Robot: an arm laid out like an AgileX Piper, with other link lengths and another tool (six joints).
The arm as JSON. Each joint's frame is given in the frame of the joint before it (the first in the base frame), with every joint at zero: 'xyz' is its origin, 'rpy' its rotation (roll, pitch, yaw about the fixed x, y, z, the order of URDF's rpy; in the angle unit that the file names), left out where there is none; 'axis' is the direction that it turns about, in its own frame. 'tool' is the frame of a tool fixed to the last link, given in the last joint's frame.
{
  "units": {
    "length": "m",
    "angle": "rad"
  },
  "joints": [
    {
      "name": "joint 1",
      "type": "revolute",
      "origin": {
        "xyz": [
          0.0,
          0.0,
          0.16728
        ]
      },
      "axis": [
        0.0,
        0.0,
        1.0
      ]
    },
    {
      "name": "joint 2",
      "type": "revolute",
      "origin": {
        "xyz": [
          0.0,
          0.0,
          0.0
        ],
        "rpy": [
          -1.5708,
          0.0,
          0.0
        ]
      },
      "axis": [
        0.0,
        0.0,
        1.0
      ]
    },
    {
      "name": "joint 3",
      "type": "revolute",
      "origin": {
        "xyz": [
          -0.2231,
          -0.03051,
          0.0
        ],
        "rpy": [
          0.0,
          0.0,
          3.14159
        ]
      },
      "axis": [
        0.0,
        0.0,
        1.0
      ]
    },
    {
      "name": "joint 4",
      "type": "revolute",
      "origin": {
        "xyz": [
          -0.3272,
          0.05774,
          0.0
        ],
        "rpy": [
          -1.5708,
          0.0,
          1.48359
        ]
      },
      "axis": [
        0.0,
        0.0,
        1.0
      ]
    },
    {
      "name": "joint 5",
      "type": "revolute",
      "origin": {
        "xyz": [
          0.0,
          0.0,
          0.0
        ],
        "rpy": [
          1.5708,
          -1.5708,
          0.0
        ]
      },
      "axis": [
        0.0,
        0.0,
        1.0
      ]
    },
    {
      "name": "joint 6",
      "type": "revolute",
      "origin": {
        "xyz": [
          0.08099,
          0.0,
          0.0
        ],
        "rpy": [
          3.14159,
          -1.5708,
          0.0
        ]
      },
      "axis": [
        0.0,
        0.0,
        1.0
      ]
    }
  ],
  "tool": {
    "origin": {
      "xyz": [
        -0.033,
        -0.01,
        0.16
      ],
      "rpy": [
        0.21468,
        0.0,
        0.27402
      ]
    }
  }
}
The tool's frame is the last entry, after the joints.
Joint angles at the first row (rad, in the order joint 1, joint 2, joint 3, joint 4, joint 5, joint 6):
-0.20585, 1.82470, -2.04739, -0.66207, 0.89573, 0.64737
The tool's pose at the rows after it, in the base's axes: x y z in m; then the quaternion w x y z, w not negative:
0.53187 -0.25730 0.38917 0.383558 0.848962 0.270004 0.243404
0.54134 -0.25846 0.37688 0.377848 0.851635 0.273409 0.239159
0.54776 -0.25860 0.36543 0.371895 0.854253 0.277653 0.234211
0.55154 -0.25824 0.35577 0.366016 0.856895 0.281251 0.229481
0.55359 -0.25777 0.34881 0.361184 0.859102 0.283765 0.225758
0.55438 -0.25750 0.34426 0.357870 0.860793 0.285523 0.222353
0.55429 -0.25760 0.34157 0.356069 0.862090 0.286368 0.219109
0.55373 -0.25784 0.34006 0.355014 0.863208 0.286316 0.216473
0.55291 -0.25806 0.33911 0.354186 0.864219 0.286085 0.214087
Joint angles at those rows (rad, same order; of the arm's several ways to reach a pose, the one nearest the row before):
-0.20889, 1.88683, -2.09834, -0.65577, 0.89521, 0.64556
-0.20966, 1.93092, -2.12782, -0.64755, 0.89406, 0.64171
-0.20976, 1.95993, -2.14123, -0.63922, 0.89318, 0.63652
-0.20976, 1.97742, -2.14484, -0.63102, 0.89373, 0.63175
-0.20977, 1.98794, -2.14566, -0.62393, 0.89559, 0.62766
-0.20976, 1.99412, -2.14598, -0.61918, 0.89897, 0.62368
-0.20977, 1.99775, -2.14661, -0.61747, 0.90351, 0.62083
-0.20977, 1.99970, -2.14738, -0.61729, 0.90841, 0.61963
-0.20976, 2.00042, -2.14779, -0.61730, 0.91348, 0.61852

